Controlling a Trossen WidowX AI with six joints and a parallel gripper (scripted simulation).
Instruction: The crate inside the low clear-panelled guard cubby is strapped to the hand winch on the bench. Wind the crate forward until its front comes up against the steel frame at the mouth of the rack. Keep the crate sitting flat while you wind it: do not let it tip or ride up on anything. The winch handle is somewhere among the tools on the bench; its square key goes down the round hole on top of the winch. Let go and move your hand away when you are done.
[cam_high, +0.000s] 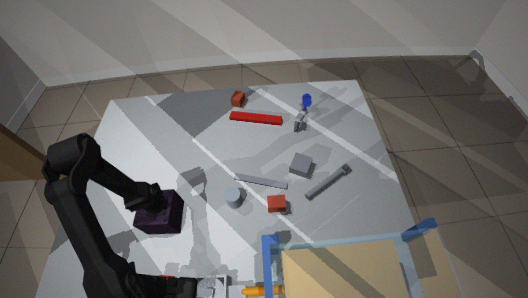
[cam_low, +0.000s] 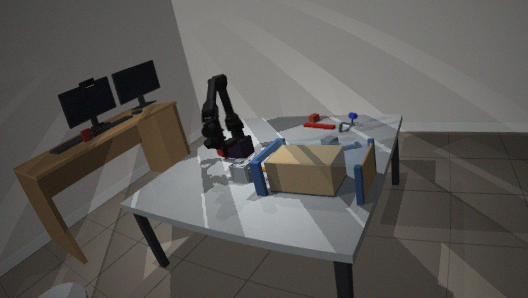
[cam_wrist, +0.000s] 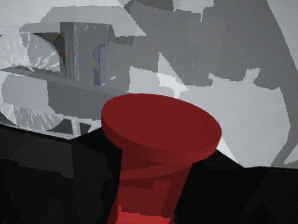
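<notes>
Now: the red-knobbed handle 4 cm ahead of my gripper tip and 1 cm below it. The rest, counted from my gripper tip: grey winch: 8 cm ahead, 2 cm to the right, 8 cm below; then red knob: 2 cm above; then blue steel frame: 26 cm ahead, 3 cm to the right, 1 cm below.
</notes>
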